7 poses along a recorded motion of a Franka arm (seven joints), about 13 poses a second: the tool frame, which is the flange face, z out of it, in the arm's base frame.
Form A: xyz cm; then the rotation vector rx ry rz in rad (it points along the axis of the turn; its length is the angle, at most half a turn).
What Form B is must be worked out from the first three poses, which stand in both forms.
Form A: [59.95 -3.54 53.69 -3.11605 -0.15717 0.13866]
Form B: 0.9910 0.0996 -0.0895 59.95; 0.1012 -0.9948 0.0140 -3.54; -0.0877 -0.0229 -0.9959 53.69; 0 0 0 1
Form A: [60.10 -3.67 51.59 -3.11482 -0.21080 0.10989]
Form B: 0.9884 0.1339 -0.0713 60.10; 0.1352 -0.9907 0.0129 -3.67; -0.0690 -0.0224 -0.9974 51.59; 0 0 0 1
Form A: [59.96 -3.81 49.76 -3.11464 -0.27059 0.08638]
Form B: 0.9835 0.1719 -0.0562 59.96; 0.1727 -0.9849 0.0092 -3.81; -0.0538 -0.0187 -0.9984 49.76; 0 0 0 1
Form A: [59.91 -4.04 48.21 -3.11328 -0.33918 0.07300]
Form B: 0.9755 0.2150 -0.0473 59.91; 0.2154 -0.9765 0.0039 -4.04; -0.0453 -0.0140 -0.9989 48.21; 0 0 0 1
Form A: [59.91 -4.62 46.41 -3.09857 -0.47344 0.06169]
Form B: 0.9536 0.2984 -0.0399 59.91; 0.2986 -0.9544 0.0004 -4.62; -0.0379 -0.0123 -0.9992 46.41; 0 0 0 1
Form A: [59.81 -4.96 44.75 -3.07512 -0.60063 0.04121]
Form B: 0.9262 0.3761 -0.0274 59.81; 0.3763 -0.9265 0.0029 -4.96; -0.0243 -0.0130 -0.9996 44.75; 0 0 0 1
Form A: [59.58 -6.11 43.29 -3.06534 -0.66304 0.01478]
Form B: 0.9106 0.4132 -0.0103 59.58; 0.4133 -0.9106 0.0032 -6.11; -0.0081 -0.0072 -0.9999 43.29; 0 0 0 1
